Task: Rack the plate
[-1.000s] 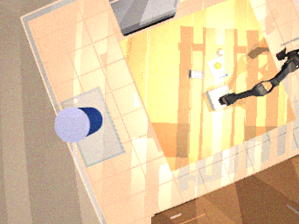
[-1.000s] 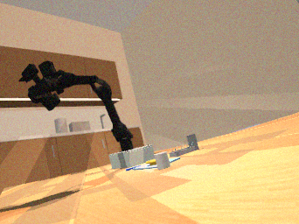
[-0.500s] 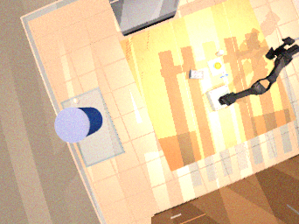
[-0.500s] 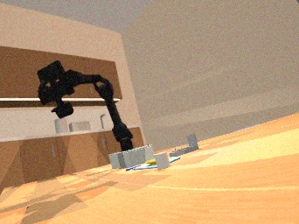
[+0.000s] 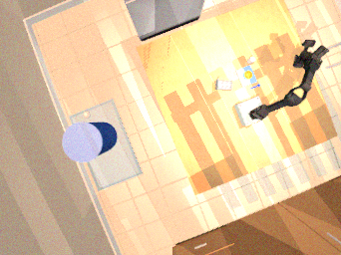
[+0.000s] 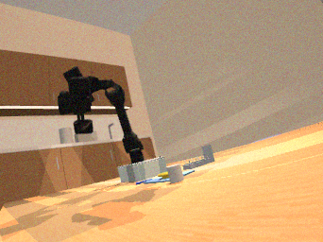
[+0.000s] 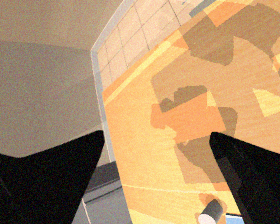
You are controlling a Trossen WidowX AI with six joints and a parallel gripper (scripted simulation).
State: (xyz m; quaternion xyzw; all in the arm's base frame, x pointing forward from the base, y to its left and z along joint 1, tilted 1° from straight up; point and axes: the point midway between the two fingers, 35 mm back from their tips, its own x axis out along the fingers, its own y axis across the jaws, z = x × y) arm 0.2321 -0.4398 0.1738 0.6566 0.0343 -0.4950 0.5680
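The plate lies 300 mm to the left of my gripper tip, 210 mm below it and 30 mm ahead of it. The rest, counted from my gripper tip: cup 220 mm to the left, 200 mm below, 120 mm ahead; grey dish rack 510 mm to the left, 200 mm below, 60 mm ahead.
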